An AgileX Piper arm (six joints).
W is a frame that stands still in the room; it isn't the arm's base.
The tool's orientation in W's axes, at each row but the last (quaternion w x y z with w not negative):
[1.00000, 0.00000, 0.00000, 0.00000]
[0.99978, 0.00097, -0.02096, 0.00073]
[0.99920, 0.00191, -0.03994, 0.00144]
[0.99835, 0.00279, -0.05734, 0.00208]
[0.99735, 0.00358, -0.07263, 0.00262]
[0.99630, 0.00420, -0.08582, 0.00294]
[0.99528, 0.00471, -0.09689, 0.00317]
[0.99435, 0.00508, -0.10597, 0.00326]
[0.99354, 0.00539, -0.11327, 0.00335]
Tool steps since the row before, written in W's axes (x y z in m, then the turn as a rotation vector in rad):
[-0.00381, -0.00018, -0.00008, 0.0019, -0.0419, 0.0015]
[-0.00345, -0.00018, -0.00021, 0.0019, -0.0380, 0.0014]
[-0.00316, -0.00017, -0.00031, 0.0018, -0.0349, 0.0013]
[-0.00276, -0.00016, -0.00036, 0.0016, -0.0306, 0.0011]
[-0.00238, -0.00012, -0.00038, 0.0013, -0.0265, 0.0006]
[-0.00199, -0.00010, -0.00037, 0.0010, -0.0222, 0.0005]
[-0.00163, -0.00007, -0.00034, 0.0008, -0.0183, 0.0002]
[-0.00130, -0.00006, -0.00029, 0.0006, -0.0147, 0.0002]
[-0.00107, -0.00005, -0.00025, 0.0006, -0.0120, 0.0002]
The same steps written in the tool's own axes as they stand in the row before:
[-0.00381, -0.00018, -0.00008, 0.0019, -0.0419, 0.0015]
[-0.00346, -0.00018, -0.00006, 0.0019, -0.0380, 0.0014]
[-0.00318, -0.00016, -0.00006, 0.0018, -0.0349, 0.0013]
[-0.00278, -0.00015, -0.00004, 0.0016, -0.0306, 0.0011]
[-0.00241, -0.00011, -0.00003, 0.0012, -0.0265, 0.0006]
[-0.00202, -0.00009, -0.00002, 0.0010, -0.0222, 0.0005]
[-0.00167, -0.00006, -0.00002, 0.0007, -0.0183, 0.0002]
[-0.00133, -0.00005, -0.00001, 0.0005, -0.0147, 0.0002]
[-0.00110, -0.00004, 0.00000, 0.0006, -0.0120, 0.0002]

